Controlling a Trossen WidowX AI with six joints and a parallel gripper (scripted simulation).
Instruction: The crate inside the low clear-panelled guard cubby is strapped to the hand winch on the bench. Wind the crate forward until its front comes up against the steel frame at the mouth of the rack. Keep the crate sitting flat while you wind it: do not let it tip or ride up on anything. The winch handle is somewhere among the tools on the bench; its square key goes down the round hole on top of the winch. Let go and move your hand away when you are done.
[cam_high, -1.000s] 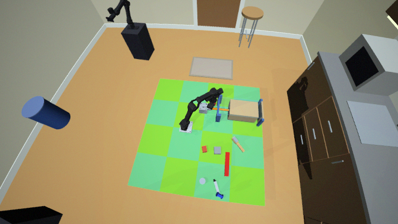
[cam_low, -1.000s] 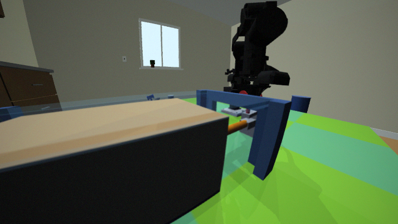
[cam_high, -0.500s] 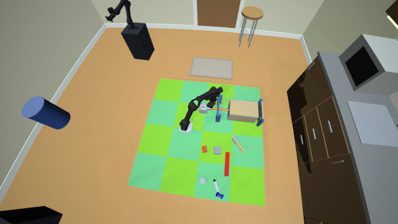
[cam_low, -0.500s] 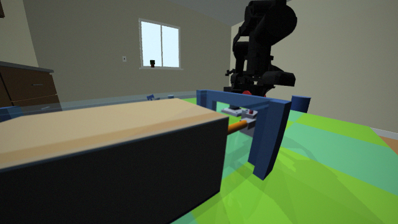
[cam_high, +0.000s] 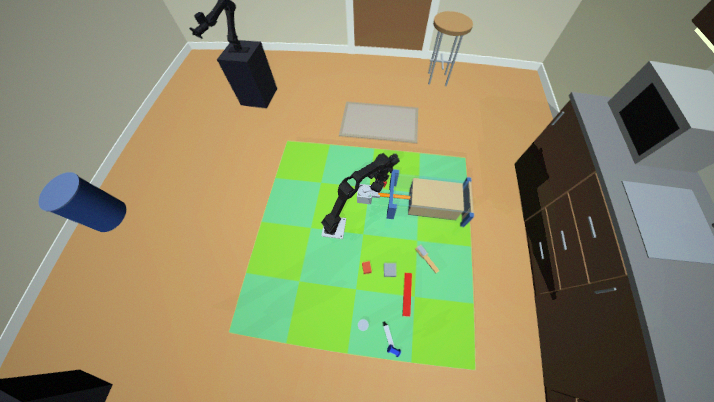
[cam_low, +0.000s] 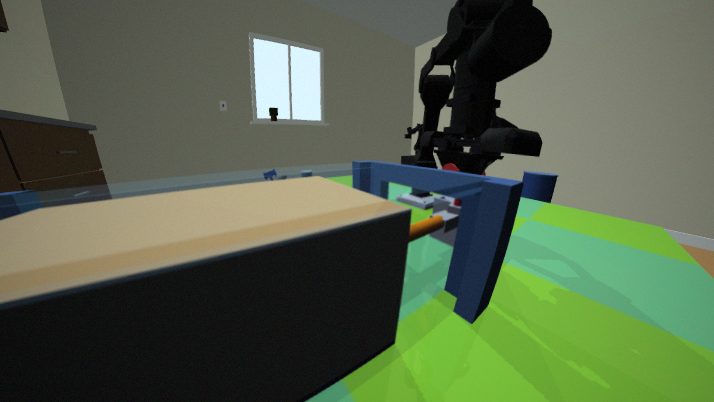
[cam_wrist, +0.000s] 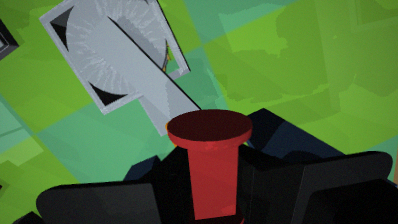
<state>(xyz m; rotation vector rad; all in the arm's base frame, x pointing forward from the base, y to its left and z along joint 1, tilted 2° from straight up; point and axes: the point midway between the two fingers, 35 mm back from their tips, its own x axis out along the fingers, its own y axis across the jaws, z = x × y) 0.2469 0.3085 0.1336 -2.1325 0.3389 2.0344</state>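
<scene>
The red-knobbed crank handle is 40 mm behind my gripper tip, 10 mm to the right of it and 10 mm below it. The rest, counted from my gripper tip: blue steel frame: 70 mm ahead, 30 mm to the right, 10 mm below; grey winch: 110 mm behind, 80 mm below, 50 mm to the right; red knob: 20 mm above.
</scene>
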